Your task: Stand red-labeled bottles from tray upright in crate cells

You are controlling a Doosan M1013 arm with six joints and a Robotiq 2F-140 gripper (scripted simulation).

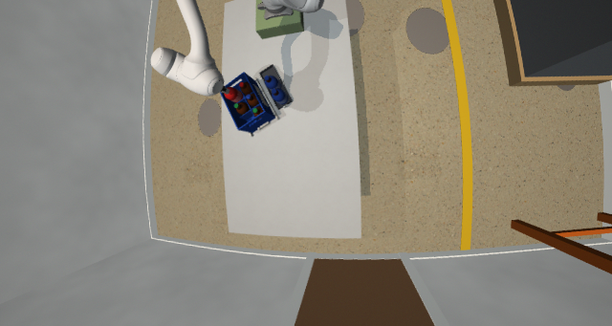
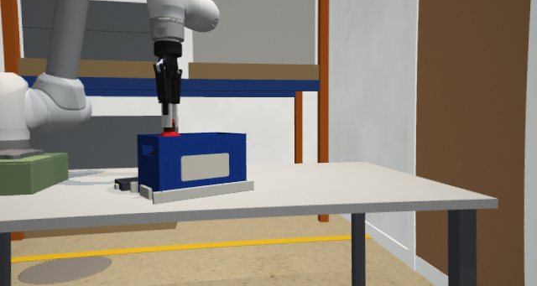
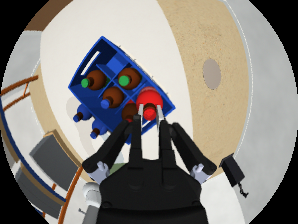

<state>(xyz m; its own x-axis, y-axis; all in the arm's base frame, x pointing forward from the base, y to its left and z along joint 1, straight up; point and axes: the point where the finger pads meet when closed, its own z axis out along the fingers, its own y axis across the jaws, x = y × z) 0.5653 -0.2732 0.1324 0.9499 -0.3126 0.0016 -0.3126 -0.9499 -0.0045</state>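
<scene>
Right now my hand is 90 mm above the red-labeled bottle. Also, from my hand: blue crate 150 mm below, 80 mm to the left, 50 mm ahead.
</scene>
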